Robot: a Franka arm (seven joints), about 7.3 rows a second.
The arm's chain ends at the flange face. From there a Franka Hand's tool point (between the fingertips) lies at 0.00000 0.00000 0.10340 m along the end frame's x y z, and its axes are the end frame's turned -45 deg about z.
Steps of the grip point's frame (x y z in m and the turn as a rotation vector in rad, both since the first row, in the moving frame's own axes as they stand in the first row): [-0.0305, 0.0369, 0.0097, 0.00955, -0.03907, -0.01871]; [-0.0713, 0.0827, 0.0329, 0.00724, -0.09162, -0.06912]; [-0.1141, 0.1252, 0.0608, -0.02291, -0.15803, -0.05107]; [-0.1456, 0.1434, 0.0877, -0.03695, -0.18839, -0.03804]
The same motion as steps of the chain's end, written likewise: [0.0081, 0.0455, 0.0098, -0.02087, -0.03438, -0.01871]; [0.0151, 0.1025, 0.0333, -0.05967, -0.06990, -0.06912]; [0.0173, 0.1558, 0.0621, -0.12794, -0.09554, -0.05107]; [0.0091, 0.1878, 0.0896, -0.15934, -0.10708, -0.03804]
